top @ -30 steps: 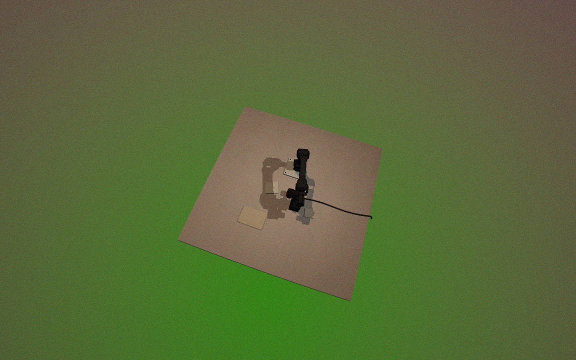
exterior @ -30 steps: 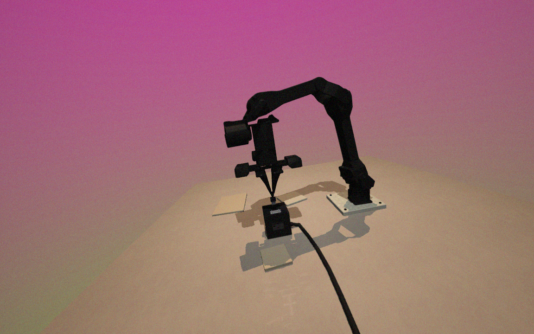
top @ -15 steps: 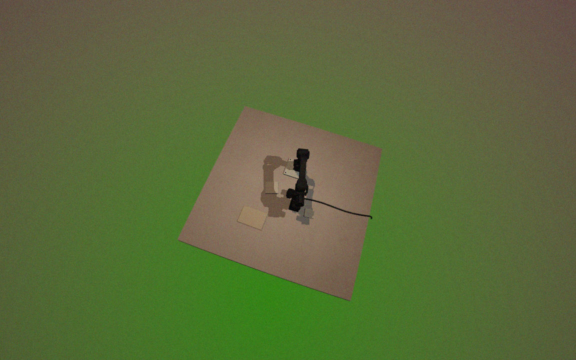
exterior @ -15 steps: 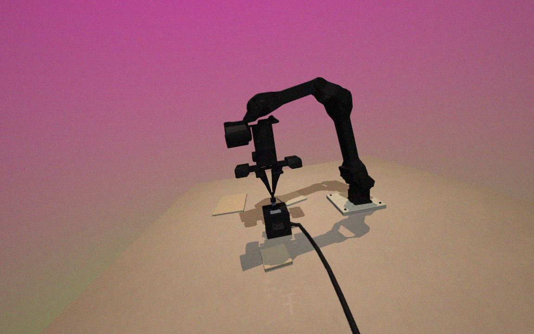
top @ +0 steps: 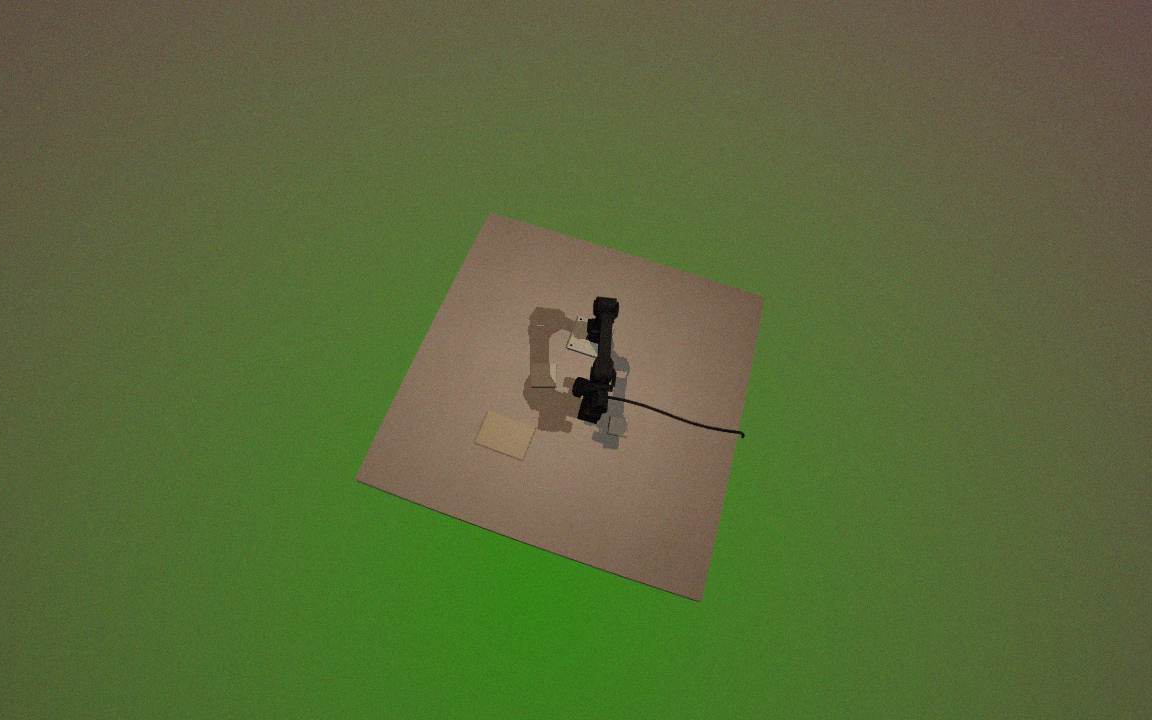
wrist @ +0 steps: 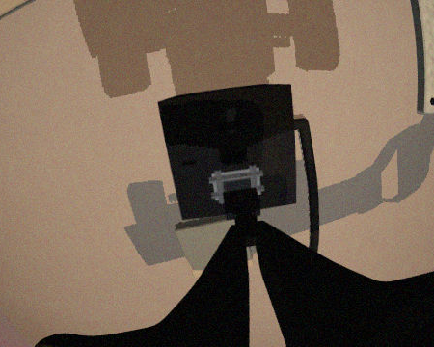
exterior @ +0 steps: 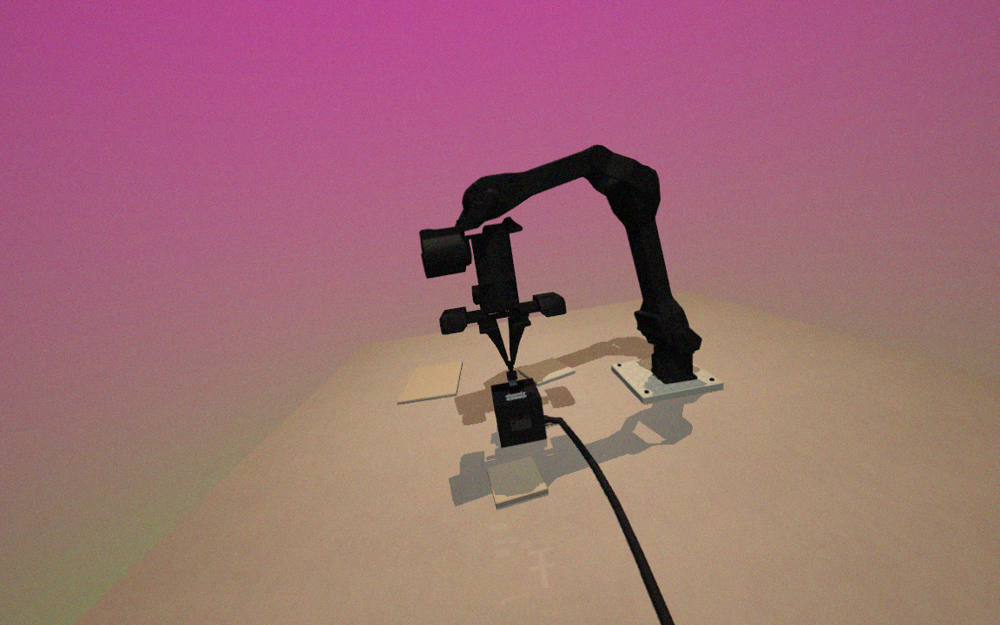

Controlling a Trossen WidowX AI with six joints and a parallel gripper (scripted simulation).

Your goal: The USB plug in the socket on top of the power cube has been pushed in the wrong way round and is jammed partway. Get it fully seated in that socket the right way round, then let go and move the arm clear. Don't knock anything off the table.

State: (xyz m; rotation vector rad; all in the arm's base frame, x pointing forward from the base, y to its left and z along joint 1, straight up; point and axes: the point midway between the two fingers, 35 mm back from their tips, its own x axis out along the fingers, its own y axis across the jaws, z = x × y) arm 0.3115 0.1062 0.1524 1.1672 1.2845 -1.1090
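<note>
My gripper tip is 6 cm above the light socket. Round my gripper tip: dark USB plug (2 cm below).
</note>
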